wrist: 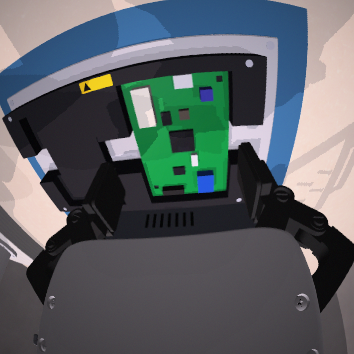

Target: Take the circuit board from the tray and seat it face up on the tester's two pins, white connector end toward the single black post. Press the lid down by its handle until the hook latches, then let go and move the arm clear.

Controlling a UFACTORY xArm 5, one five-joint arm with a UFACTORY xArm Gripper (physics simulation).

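Places are measured from the arm's base along level axes (x ahead, y left, z up), in centimetres.
Pixels of known places: gripper, fingertip midpoint: [175, 168].
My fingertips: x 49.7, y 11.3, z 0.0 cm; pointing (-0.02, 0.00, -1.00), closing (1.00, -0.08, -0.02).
Observation:
For each thing: its top centre in the pictures, then the offset to it from my fingertips. "spot": a spot on its surface instead. Level surfaces: height alone.
- green circuit board, top centre: [182, 149] dx +0.5, dy +0.2, dz -1.8 cm
- black tray, surface spot: [175, 64] spot: dx +1.6, dy +6.3, dz -1.8 cm
- yellow warning label, top centre: [94, 83] dx -3.7, dy +6.8, dz -1.7 cm
- blue surface, surface height: dz -4.4 cm
The green circuit board [167, 145] lies face up in a recess of the black tray [175, 64]. A long white connector is near its far left corner, a smaller white part is at its far edge, and blue parts are on its right side. My gripper [175, 168] is open and empty, with one finger to the left and one to the right of the board's near half. I cannot tell how high the fingertips are above the tray. The tester, its pins, post, lid, handle and hook do not show in the wrist view.
The tray has a yellow warning label [96, 84] at its far left, an empty-looking recess on the left and slots at its near edge. A light grey border [200, 42] surrounds it, with a blue surface [295, 75] outside that. A pale surface with shadows lies beyond.

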